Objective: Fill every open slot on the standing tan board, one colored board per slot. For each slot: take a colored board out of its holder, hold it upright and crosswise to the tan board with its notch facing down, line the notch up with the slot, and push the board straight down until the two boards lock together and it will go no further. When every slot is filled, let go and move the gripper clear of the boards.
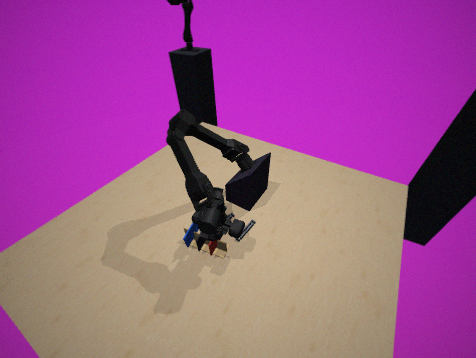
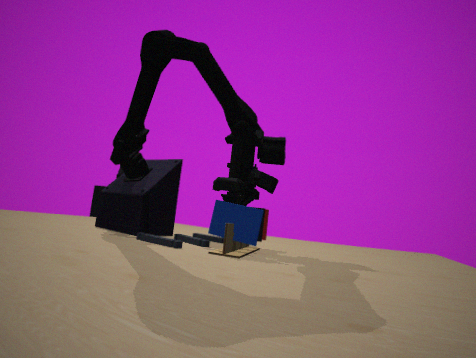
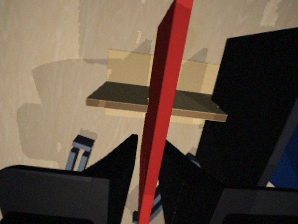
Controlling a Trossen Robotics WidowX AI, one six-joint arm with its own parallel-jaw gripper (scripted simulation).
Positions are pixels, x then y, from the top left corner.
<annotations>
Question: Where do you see a black board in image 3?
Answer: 245, 150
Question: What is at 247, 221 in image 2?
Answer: A blue board.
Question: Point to a tan board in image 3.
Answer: At 125, 93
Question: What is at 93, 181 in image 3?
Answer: My gripper.
</annotations>
